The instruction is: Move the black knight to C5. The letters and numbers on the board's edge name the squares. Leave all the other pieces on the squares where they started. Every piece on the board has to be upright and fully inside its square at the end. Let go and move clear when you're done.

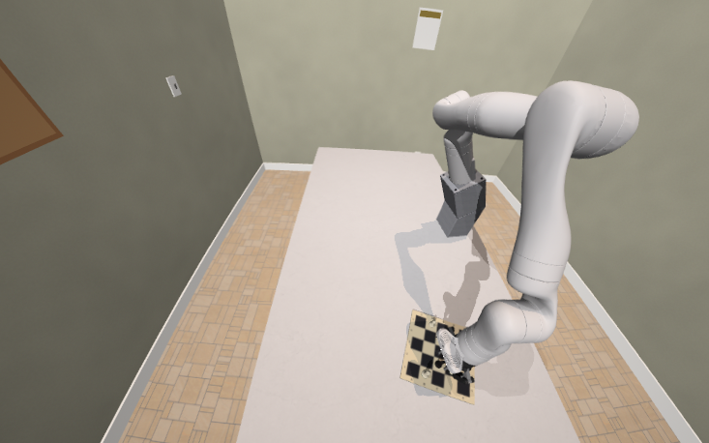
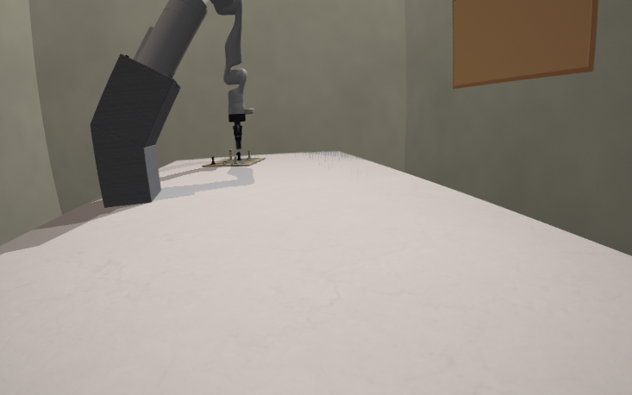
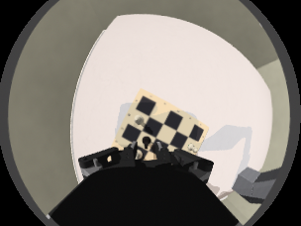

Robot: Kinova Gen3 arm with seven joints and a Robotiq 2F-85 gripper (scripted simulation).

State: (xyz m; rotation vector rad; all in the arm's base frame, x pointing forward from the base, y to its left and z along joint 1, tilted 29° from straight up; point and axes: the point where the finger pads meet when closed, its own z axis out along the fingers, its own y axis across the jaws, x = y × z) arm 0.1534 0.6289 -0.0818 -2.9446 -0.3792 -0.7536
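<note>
Now: the black knight 50 mm below my hand. Round my hand: light piece: 40 mm ahead, 30 mm to the left, 50 mm below; then chessboard: 10 mm behind, 40 mm to the right, 70 mm below; then black pawn: 100 mm behind, 100 mm to the right, 60 mm below.
</note>
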